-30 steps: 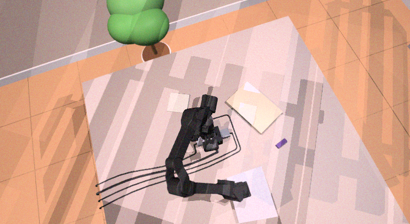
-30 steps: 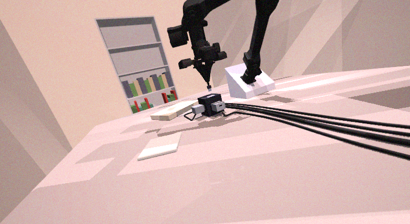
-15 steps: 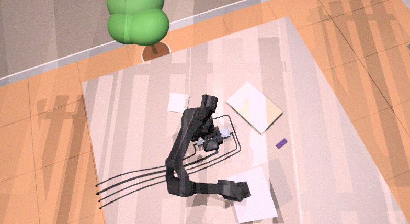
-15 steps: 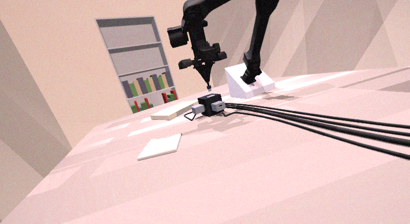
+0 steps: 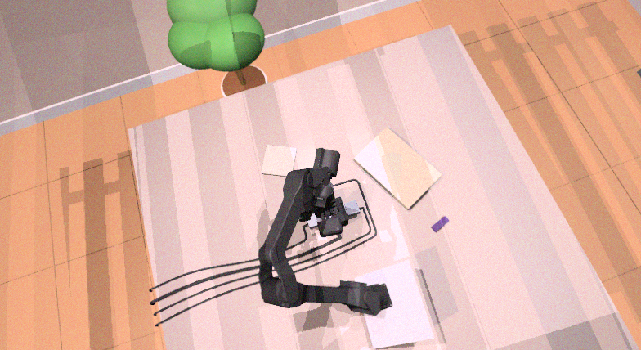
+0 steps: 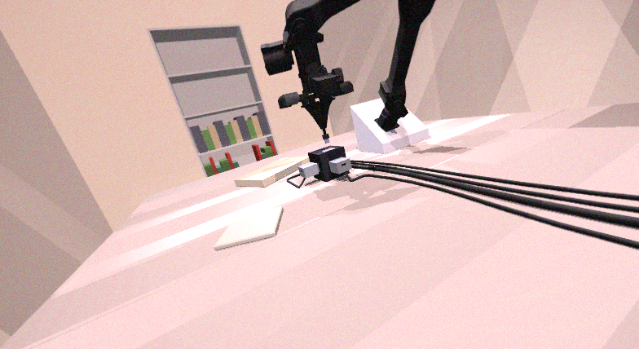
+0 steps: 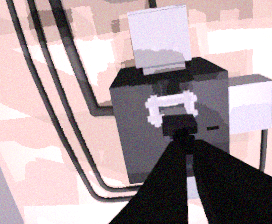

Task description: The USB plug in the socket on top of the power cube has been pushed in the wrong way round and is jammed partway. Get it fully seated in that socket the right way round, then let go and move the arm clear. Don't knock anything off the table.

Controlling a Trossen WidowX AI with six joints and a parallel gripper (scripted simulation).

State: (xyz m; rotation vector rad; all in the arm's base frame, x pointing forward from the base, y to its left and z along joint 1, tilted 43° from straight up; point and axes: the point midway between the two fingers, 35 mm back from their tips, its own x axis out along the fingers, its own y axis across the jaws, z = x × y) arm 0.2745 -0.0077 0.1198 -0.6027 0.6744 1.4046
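Now: gripper tip 20 mm above the dark USB plug. The rest, counted from my gripper tip: cream book 100 mm ahead, 270 mm to the right, 120 mm below; purple block 120 mm behind, 340 mm to the right, 130 mm below; white tile 250 mm ahead, 100 mm to the left, 130 mm below.
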